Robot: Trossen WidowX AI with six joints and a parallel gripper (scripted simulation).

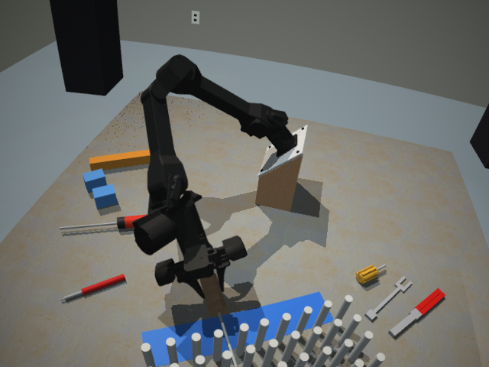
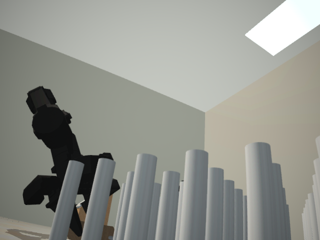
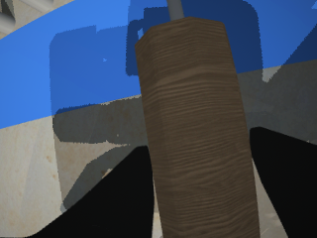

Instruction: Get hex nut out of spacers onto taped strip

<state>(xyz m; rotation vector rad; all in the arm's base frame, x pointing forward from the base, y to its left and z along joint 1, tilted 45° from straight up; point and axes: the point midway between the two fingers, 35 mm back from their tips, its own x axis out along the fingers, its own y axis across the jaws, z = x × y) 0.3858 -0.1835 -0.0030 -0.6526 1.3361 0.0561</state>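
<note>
Now: gripper tip 7 cm to the right of the blue taped strip, 5 cm short of it and 4 cm above it. Also, from my gripper tip: grey forked tool (40 cm to the left, 8 cm behind, 3 cm below); red pick (29 cm to the right, 4 cm ahead, 3 cm below); yellow stubby screwdriver (36 cm to the left, 14 cm behind, 2 cm below).
</note>
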